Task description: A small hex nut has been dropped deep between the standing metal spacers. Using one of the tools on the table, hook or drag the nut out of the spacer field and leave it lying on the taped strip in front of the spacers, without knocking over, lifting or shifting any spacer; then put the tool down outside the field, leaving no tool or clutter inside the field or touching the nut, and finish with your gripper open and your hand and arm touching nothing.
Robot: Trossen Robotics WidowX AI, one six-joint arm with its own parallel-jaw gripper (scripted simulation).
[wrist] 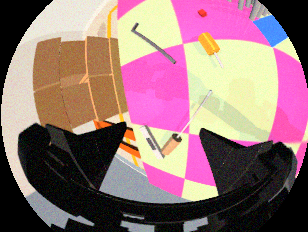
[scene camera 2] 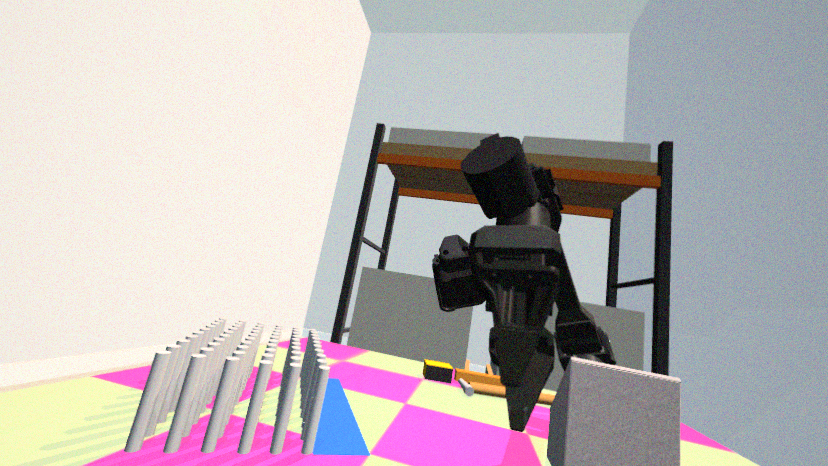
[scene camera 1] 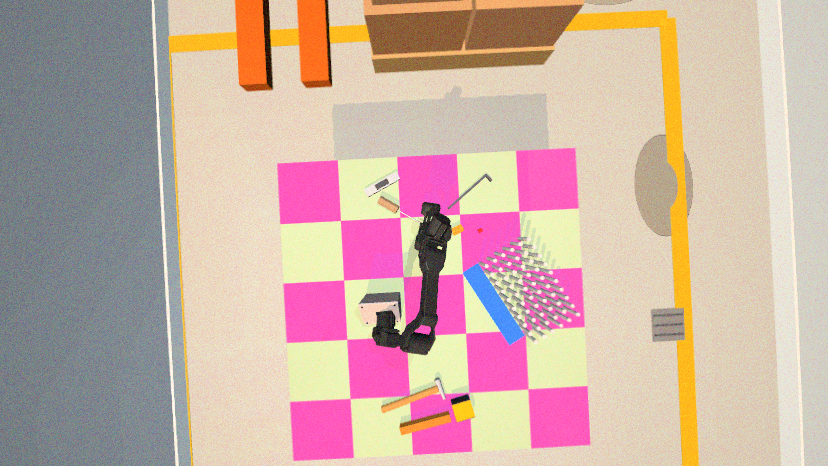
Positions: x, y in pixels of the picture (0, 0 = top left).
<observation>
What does my gripper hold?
Nothing.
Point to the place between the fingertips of my gripper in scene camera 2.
513, 411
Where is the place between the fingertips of my gripper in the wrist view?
164, 128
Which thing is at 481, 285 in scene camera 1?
A blue taped strip.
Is my gripper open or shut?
Open.
</observation>
